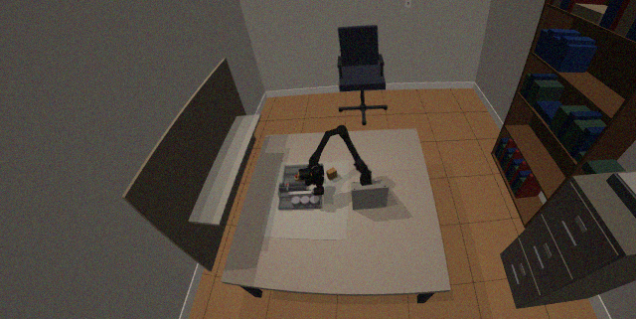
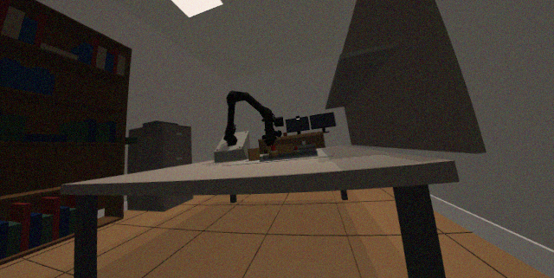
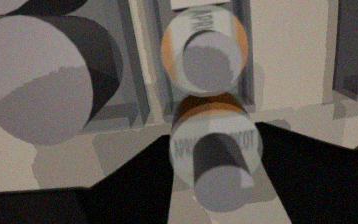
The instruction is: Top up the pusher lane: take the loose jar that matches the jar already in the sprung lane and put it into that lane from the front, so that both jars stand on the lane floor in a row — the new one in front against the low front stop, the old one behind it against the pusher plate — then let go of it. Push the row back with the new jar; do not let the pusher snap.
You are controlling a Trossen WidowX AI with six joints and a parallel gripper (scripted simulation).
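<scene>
Right now the grey lane unit is 170 mm ahead of my gripper tip, 40 mm to the right of it and 30 mm below it. From my gripper tip the other things lie so: brown block (140 mm to the right, 80 mm behind, 10 mm below).
</scene>
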